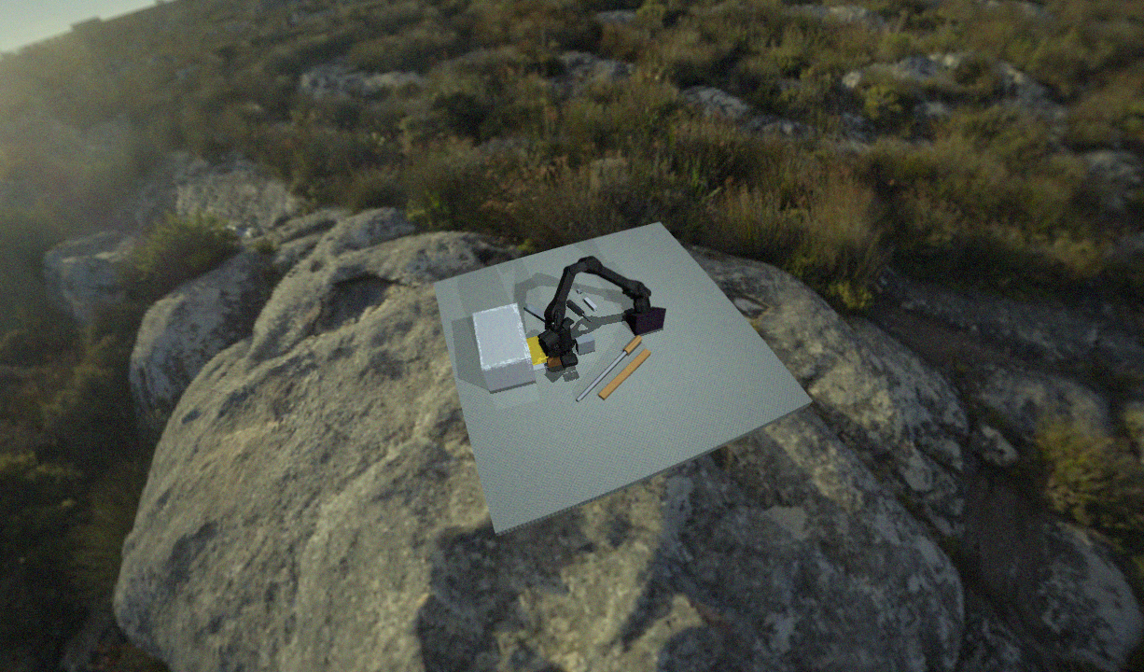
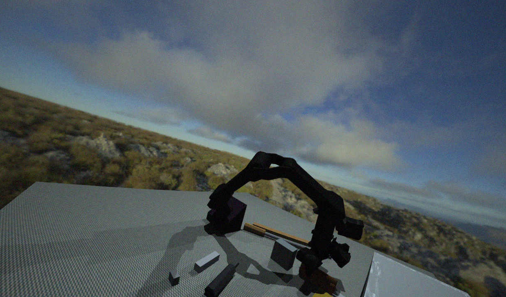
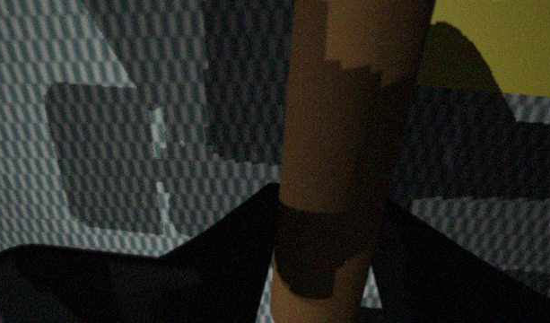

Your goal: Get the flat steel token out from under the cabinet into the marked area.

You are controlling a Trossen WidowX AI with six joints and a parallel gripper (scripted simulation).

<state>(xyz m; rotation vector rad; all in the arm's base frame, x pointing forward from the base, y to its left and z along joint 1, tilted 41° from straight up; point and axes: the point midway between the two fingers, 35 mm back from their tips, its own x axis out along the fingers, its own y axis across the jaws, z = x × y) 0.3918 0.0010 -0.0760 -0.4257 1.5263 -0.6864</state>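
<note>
My gripper tip is now 10 cm past the grey block, 3 cm below it and 2 cm to the left of it. From my gripper tip the other things lie so: grey bar (24 cm to the right, 23 cm behind); then small grey cube (34 cm to the right, 22 cm behind); then wooden stick (19 cm behind, 17 cm to the left).
</note>
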